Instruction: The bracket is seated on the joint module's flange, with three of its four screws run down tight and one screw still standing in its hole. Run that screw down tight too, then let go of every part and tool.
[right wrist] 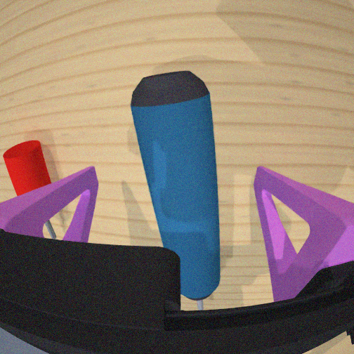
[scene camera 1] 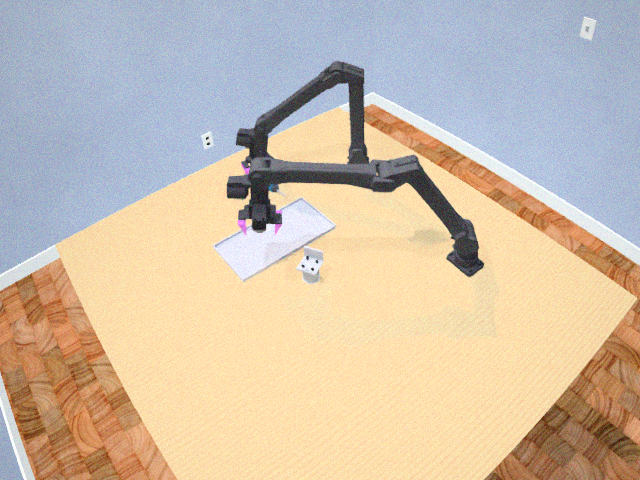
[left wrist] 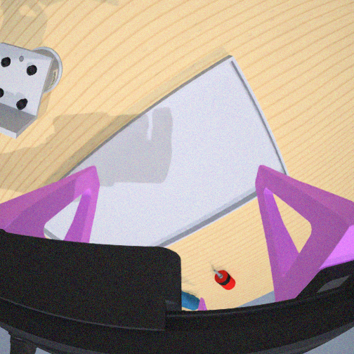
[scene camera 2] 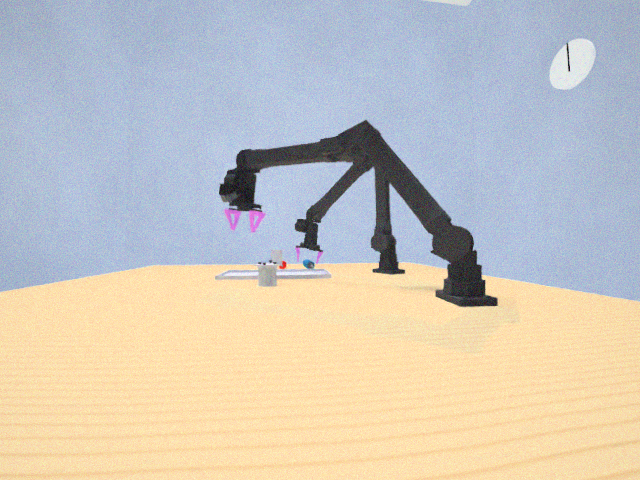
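Seen in the pictures: left gripper, fingertip midpoint: (scene camera 1: 260, 234) (scene camera 2: 242, 231); left arm's base at its link origin: (scene camera 1: 464, 262) (scene camera 2: 464, 300); right arm's base at its link origin: (scene camera 2: 388, 272).
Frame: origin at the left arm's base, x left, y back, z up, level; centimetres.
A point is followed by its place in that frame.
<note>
The white bracket (scene camera 1: 311, 262) @(z 6.6, x -29.4, y -46.3 cm) (left wrist: 14, 82) sits on the round flange of the grey joint module (scene camera 1: 310, 277) @(z 3.1, x -26.6, y -48.8 cm) (scene camera 2: 267, 276) @(z 3.0, x -26.1, y -46.8 cm) (left wrist: 57, 70). Several black screw heads show on it; the one nearest the upright plate (left wrist: 21, 104) looks taller in the left wrist view. A blue screwdriver (scene camera 1: 273, 187) @(z 3.1, x -75.7, y -32.9 cm) (scene camera 2: 308, 264) @(z 2.7, x -74.8, y -33.3 cm) (left wrist: 190, 300) (right wrist: 176, 135) lies on the table. My right gripper (scene camera 2: 308, 256) @(z 2.4, x -87.1, y -33.7 cm) (right wrist: 175, 174) is open, low over it, fingers on either side of its handle, not touching. My left gripper (scene camera 1: 260, 233) @(z 17.4, x -41.6, y -57.4 cm) (scene camera 2: 243, 229) @(z 17.4, x -41.6, y -57.4 cm) (left wrist: 177, 174) is open and empty, high above the tray.
A light tray (scene camera 1: 310, 209) @(z 0.4, x -57.5, y -27.3 cm) (scene camera 2: 222, 276) @(z 1.3, x -41.5, y -64.7 cm) (left wrist: 200, 100) lies between the module and the screwdrivers. A small red and black screwdriver (scene camera 2: 282, 265) @(z 1.9, x -80.5, y -46.0 cm) (left wrist: 227, 281) (right wrist: 29, 167) lies beside the blue one, close to a right finger in the right wrist view. In scene camera 1 the left arm partly hides the right gripper.
</note>
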